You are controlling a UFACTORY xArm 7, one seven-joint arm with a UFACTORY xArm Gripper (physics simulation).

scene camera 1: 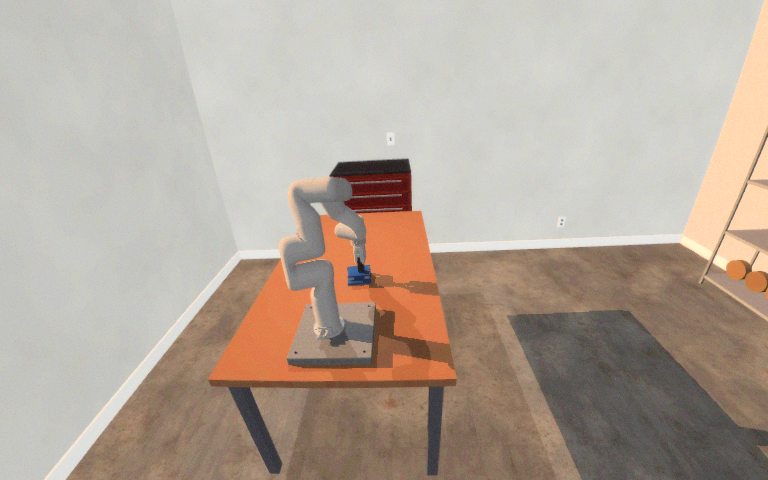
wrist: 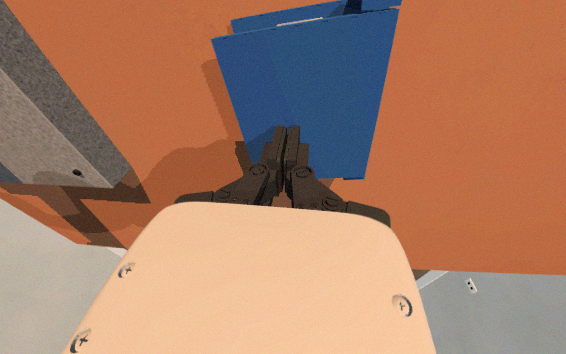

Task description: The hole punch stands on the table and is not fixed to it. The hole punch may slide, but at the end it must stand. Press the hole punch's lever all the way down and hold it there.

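Places are measured from the arm's base along level axes (x ahead, y left, z up), in millimetres.
Pixels of known places: gripper, between the fingertips: (scene camera 1: 361,271) (wrist: 288,142); arm's base, origin of its link: (scene camera 1: 329,327).
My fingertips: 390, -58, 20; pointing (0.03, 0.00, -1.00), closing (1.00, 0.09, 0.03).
Ahead of a thing's pixels: the offset from my fingertips to its top centre, as dx, dy, dz. "spot": to the spot under its first point. Level surfaces: height alone.
The blue hole punch @[spot: +1, +21, -44] (scene camera 1: 358,278) stands upright on the orange table, in front of the arm's base. Its broad flat blue lever @[+10, +17, +0] (wrist: 320,90) fills the upper middle of the wrist view, with a narrow gap to the blue part beneath at its far edge. My gripper (scene camera 1: 360,270) (wrist: 288,142) is shut and empty, and its fingertips are at the top of the lever, near one end of it. Whether the tips touch the lever, and whether it is all the way down, I cannot tell for sure.
The grey base plate (scene camera 1: 362,350) (wrist: 45,115) of the arm is bolted to the orange table @[dz -56] (scene camera 1: 254,350) (wrist: 475,150) on the near side of the punch. A red drawer cabinet (scene camera 1: 382,202) stands beyond the table's far end. A dark mat lies on the floor to the right.
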